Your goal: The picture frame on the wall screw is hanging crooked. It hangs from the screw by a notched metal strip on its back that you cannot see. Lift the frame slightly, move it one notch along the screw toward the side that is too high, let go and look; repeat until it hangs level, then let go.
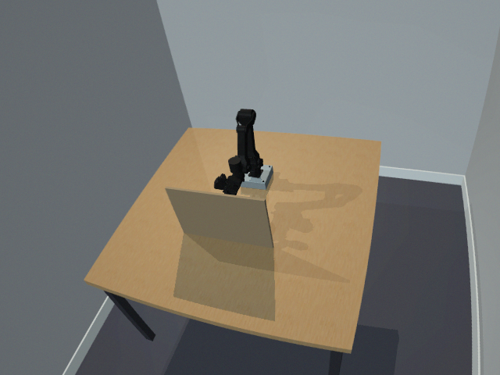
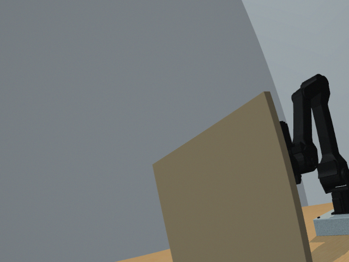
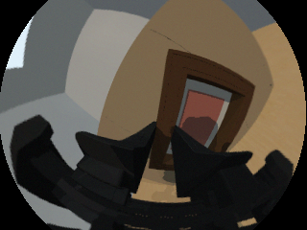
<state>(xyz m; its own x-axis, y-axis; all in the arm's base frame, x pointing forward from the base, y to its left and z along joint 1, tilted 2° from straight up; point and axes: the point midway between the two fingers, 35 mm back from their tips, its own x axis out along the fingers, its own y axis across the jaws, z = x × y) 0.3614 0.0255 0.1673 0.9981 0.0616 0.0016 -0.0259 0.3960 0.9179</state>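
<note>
The picture frame lies 10 mm ahead of my gripper tip, 20 mm to the right of it and 50 mm below it. Also, from my gripper tip: wall panel 20 mm ahead, 20 mm to the right, 60 mm below.
</note>
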